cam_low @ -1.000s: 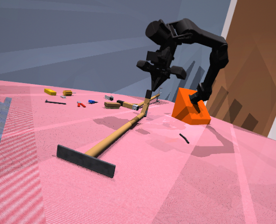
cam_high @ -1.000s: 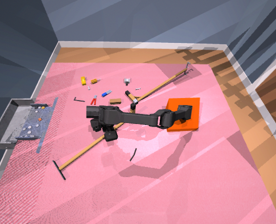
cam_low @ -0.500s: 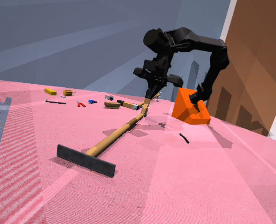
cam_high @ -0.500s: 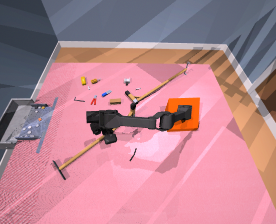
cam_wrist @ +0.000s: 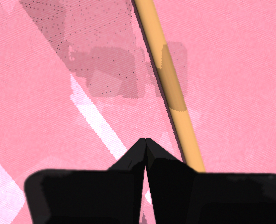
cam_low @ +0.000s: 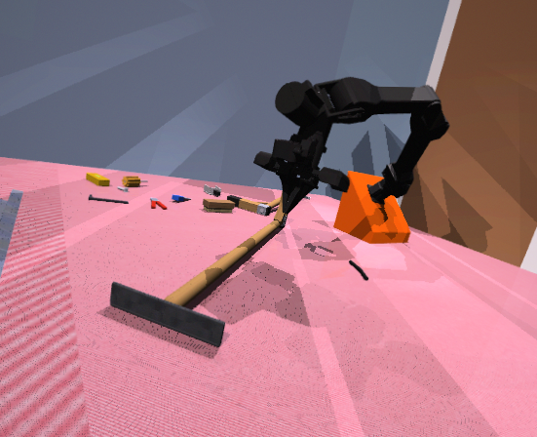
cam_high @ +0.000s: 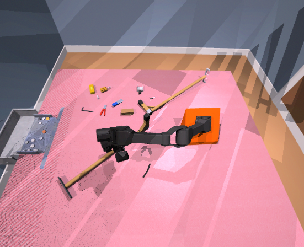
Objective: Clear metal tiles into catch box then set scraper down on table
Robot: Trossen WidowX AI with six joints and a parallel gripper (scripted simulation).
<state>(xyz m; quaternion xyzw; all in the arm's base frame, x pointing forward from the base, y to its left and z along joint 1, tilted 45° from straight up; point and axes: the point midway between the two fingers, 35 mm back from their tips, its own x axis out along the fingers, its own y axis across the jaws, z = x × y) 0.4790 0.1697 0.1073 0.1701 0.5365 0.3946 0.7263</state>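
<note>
The long scraper is 5 cm ahead of my gripper tip, 3 cm to the right of it and 3 cm below it. From my gripper tip the other things lie so: wooden block: 2 cm behind, 34 cm to the right, 8 cm below; then black strip: 17 cm behind, 7 cm to the left, 9 cm below; then blue tool: 6 cm ahead, 43 cm to the right, 9 cm below.
</note>
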